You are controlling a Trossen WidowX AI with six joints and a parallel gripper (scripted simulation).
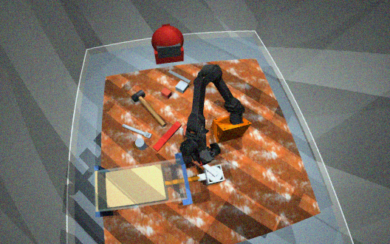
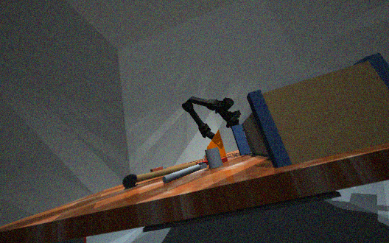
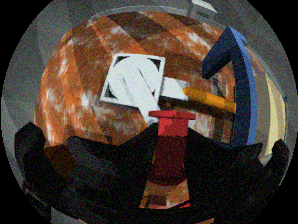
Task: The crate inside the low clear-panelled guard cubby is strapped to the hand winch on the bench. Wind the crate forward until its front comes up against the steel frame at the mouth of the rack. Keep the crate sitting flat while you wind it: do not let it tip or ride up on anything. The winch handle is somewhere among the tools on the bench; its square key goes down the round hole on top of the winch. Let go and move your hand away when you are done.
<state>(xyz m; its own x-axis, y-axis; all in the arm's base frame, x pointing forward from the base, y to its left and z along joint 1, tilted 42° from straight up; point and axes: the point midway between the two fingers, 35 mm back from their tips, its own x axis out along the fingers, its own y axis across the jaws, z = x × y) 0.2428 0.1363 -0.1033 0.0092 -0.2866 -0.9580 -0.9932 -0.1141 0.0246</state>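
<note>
Right now my gripper tip is 2 cm to the left of the red knob. From my gripper tip the other things lie so: red-knobbed winch handle 2 cm behind, 1 cm to the left, 3 cm below; then blue steel frame 10 cm ahead, 6 cm to the left, 3 cm below; then winch 8 cm behind, 6 cm to the left, 10 cm below.
</note>
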